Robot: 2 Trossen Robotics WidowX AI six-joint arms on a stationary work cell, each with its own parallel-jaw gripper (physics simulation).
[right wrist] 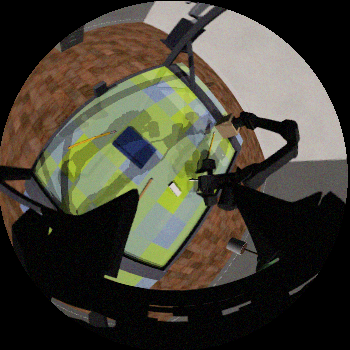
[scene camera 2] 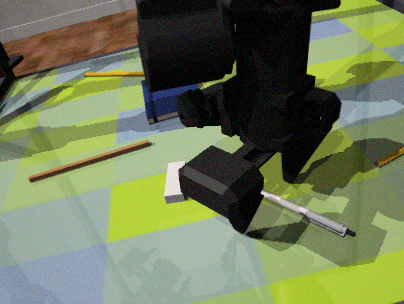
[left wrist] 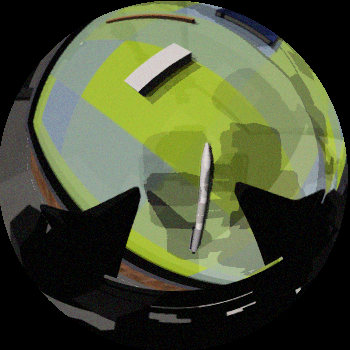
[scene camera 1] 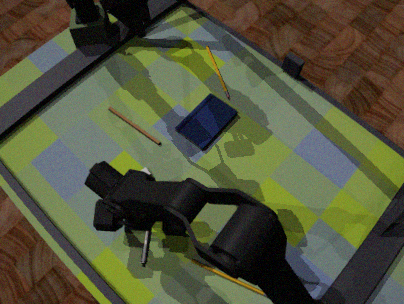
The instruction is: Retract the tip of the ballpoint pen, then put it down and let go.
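Pixels of known places: left gripper, fingertip midpoint: (right wrist: 195,182) (scene camera 2: 265,204) (left wrist: 188,189); right gripper, fingertip midpoint: (right wrist: 186,191) (scene camera 1: 146,30); left arm's base, origin of the base link: (right wrist: 234,123); right arm's base, origin of the base link: (scene camera 1: 87,14).
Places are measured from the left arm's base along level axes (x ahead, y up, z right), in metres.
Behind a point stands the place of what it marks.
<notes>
The white-grey ballpoint pen (scene camera 1: 145,248) @[x 0.362, y -0.097, z -0.062 m] (scene camera 2: 306,213) @[x 0.370, y -0.097, z -0.057 m] (left wrist: 203,197) @[x 0.390, y -0.096, z -0.024 m] lies on the checkered mat. Its clip and dark button end point toward the lower right in scene camera 2. Its narrow far end is hidden there by a finger; in the left wrist view that end shows, too small to tell whether the tip is out. My left gripper (scene camera 2: 266,205) @[x 0.404, y -0.100, z -0.027 m] (left wrist: 188,189) @[x 0.404, y -0.100, z -0.027 m] is open and low over the pen, one finger on each side, with gaps between fingers and pen. My right gripper (right wrist: 186,191) @[x 0.562, y 0.219, z 0.200 m] is open and empty, high above and away from the pen.
A white block (scene camera 2: 175,182) @[x 0.492, y -0.092, z 0.039 m] (left wrist: 159,67) @[x 0.485, y -0.092, z 0.044 m] (right wrist: 174,188) @[x 0.491, y -0.092, z 0.052 m] lies near the pen's far end. A brown stick (scene camera 1: 135,126) @[x 0.597, y -0.098, z 0.145 m] (scene camera 2: 90,161) @[x 0.604, y -0.100, z 0.142 m], a blue book (scene camera 1: 207,121) @[x 0.466, y -0.092, z 0.271 m] (right wrist: 134,146) @[x 0.471, y -0.092, z 0.273 m] and a yellow pencil (scene camera 1: 218,72) @[x 0.547, y -0.097, z 0.415 m] lie farther off. Another pencil (scene camera 1: 230,279) @[x 0.179, y -0.098, z 0.007 m] lies partly under the left arm.
</notes>
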